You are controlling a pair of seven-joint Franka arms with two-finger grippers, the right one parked.
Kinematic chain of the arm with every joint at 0, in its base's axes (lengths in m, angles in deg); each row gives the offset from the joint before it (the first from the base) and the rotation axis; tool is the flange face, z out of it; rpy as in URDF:
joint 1: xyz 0 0 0.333 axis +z
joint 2: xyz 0 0 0 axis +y
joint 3: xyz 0 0 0.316 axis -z
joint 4: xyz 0.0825 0 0 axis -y
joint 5: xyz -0.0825 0 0.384 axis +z
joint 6: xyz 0 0 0 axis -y
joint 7: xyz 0.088 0 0 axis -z
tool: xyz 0 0 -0.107 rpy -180 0 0
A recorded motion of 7 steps. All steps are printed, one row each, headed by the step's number.
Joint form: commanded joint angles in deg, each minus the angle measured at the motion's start. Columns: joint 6, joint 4, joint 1, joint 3, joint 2, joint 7, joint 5.
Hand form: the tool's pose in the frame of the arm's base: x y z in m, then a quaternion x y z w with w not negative. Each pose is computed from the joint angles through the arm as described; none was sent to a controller.
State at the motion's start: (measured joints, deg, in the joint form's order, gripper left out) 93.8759 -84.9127 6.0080 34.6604 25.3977 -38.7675 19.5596
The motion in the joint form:
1: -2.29 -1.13 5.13 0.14 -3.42 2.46 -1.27
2: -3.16 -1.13 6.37 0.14 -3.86 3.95 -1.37
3: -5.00 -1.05 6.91 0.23 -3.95 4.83 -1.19
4: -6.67 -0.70 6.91 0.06 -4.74 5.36 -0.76
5: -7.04 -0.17 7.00 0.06 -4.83 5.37 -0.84
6: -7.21 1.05 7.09 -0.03 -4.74 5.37 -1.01
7: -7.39 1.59 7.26 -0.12 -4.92 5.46 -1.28
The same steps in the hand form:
1: 0.6117 -0.1764 0.4626 -0.98859 -0.09298 0.06882 0.09653
2: 0.6127 -0.1626 0.4660 -0.98814 -0.09165 0.07430 0.09830
3: 0.6105 -0.1555 0.4658 -0.98655 -0.08870 0.08723 0.10599
4: 0.6071 -0.1517 0.4743 -0.98536 -0.08751 0.08947 0.11576
5: 0.6077 -0.1502 0.4789 -0.98541 -0.08978 0.08800 0.11471
6: 0.6109 -0.1475 0.4871 -0.98611 -0.09428 0.08187 0.10956
7: 0.6118 -0.1448 0.4926 -0.98637 -0.09741 0.07912 0.10642

